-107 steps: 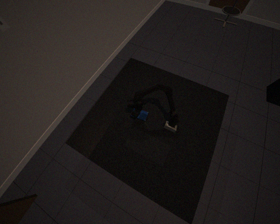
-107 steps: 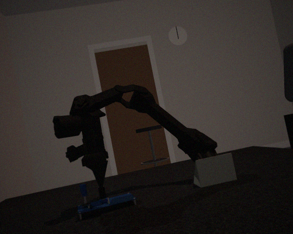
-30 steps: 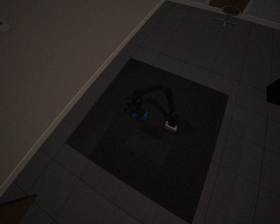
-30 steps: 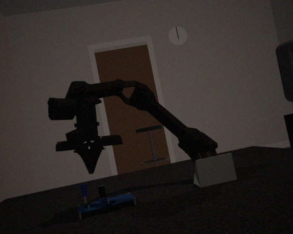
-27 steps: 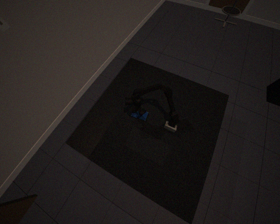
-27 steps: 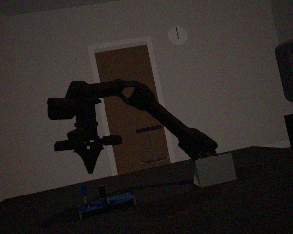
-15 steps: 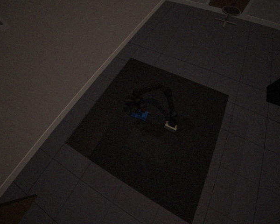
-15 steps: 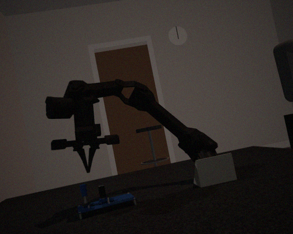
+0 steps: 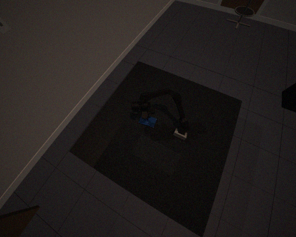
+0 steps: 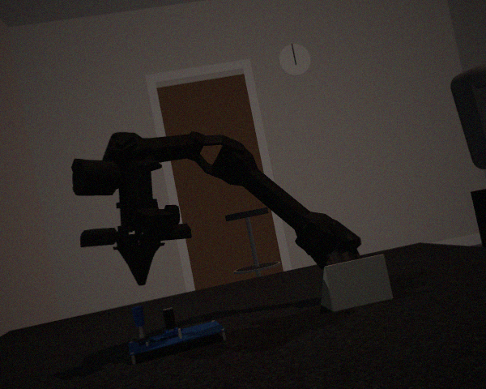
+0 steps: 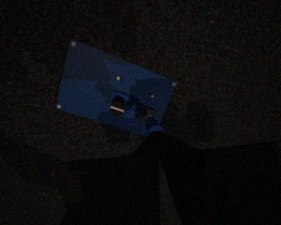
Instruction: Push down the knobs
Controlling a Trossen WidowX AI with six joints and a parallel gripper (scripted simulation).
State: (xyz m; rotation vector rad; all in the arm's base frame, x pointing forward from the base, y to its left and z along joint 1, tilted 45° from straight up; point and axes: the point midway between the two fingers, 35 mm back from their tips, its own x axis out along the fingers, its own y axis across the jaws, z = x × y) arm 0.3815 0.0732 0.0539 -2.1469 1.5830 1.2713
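My gripper tip is now 5 cm above the blue knob, 2 cm short of it and 1 cm to the left of it. Round my gripper tip: dark knob (6 cm below, 4 cm behind, 1 cm to the right).
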